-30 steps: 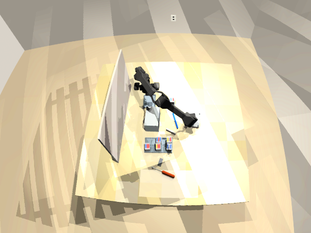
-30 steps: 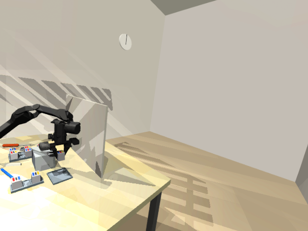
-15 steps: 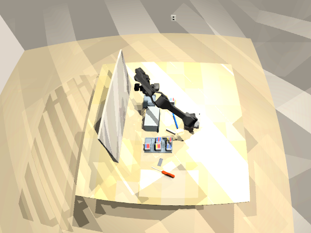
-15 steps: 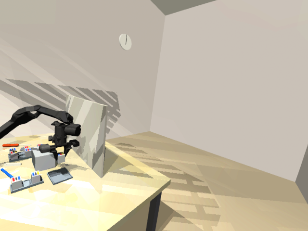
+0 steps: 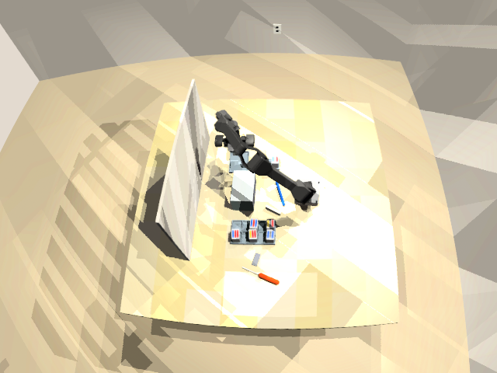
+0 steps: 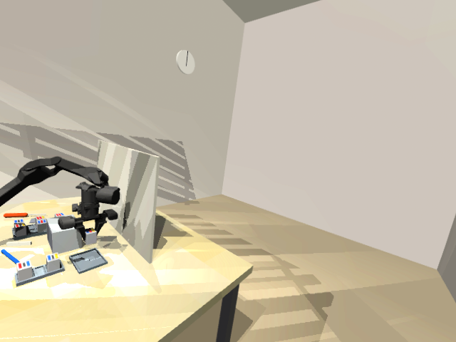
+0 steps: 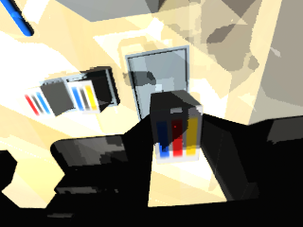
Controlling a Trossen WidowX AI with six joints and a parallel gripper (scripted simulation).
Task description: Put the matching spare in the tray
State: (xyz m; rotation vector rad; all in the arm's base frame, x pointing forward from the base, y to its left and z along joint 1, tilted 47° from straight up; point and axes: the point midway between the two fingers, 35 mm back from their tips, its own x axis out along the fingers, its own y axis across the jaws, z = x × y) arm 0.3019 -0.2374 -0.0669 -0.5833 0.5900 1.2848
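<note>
Right now my gripper tip is 90 mm above the flat bluish tray. The rest, counted from my gripper tip: tall mirror panel (200 mm ahead, 180 mm to the left, 130 mm above); then mounted unit (210 mm to the left, 50 mm below, 30 mm behind); then blue pen (200 mm to the left, 200 mm behind, 90 mm below).
</note>
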